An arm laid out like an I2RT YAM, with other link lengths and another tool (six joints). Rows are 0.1 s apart.
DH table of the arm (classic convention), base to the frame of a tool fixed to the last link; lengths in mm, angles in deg. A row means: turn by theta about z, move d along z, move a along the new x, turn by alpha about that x. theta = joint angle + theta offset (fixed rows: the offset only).
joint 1: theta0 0  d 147.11  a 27.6  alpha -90
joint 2: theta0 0  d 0  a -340.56  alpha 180
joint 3: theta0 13.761  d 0  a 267.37  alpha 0
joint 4: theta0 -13.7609  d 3.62  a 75.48  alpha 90
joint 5: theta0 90  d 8.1  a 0  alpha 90
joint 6: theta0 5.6  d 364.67  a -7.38  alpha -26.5
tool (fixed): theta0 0  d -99.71  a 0  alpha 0
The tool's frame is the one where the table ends.
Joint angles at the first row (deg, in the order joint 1, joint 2, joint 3, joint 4, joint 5, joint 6):
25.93, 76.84, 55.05, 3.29, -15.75, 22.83
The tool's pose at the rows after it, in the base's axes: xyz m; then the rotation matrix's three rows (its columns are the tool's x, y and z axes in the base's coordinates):
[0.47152 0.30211 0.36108], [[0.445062 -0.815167 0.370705], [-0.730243 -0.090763 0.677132], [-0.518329 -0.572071 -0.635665]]
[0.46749 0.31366 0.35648], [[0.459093 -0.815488 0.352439], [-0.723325 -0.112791 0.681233], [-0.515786 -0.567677 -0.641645]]
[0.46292 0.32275 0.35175], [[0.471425 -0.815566 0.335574], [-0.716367 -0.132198 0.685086], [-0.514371 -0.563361 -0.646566]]
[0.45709 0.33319 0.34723], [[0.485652 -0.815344 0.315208], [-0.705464 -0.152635 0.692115], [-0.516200 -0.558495 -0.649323]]
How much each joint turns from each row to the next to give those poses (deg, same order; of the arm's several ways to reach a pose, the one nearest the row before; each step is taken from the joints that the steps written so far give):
1.25, 0.87, 0.41, 0.02, 0.83, -0.39
1.22, 0.70, 0.09, 0.15, 0.00, -0.22
0.94, 0.44, -0.20, 0.22, -0.17, -0.20
1.05, 0.44, -0.26, 0.38, -0.35, -0.02

